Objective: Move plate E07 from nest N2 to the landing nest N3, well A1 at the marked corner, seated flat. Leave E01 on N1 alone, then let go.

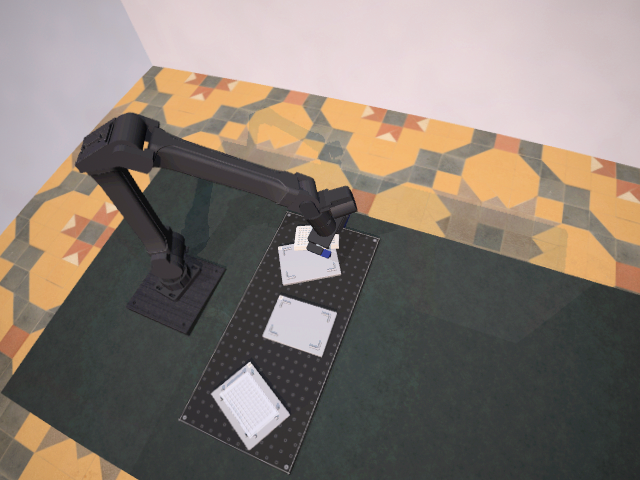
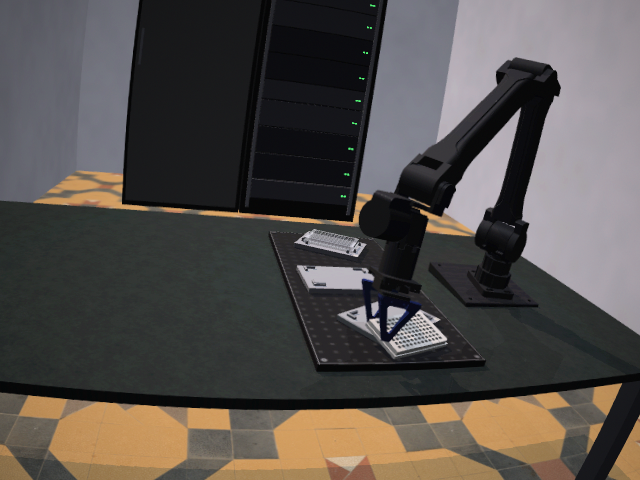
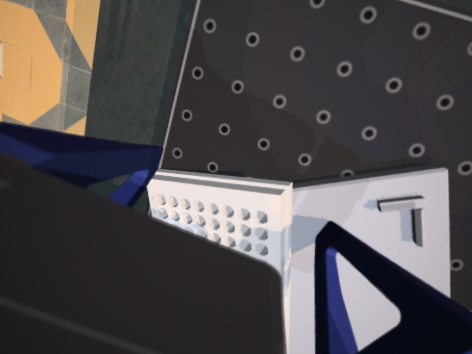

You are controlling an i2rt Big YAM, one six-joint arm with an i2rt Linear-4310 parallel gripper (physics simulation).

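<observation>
A white well plate (image 1: 302, 236) (image 2: 418, 334) (image 3: 210, 192), apparently E07, lies askew at the far end of the board, partly over one edge of a pale nest (image 1: 305, 269) (image 3: 355, 200) and partly beyond it. It does not sit within that nest's corner brackets. The middle nest (image 1: 299, 325) (image 2: 336, 279) holds no plate. Another plate (image 1: 248, 403) (image 2: 333, 239), apparently E01, sits on the third nest (image 1: 251, 443). No labels are readable, nor is the well A1 mark. My gripper (image 1: 336, 237) (image 2: 377, 327) (image 3: 244, 195) is open, its blue fingers low around the askew plate; its body hides much of it.
The nests stand on a dark perforated board (image 1: 248, 330) (image 2: 330, 343) (image 3: 300, 100) on a dark green table (image 1: 439, 361) (image 2: 155, 310). The arm's base plate (image 1: 206, 276) (image 2: 449, 276) stands beside the board. Black server cabinets (image 2: 191, 103) stand behind the table.
</observation>
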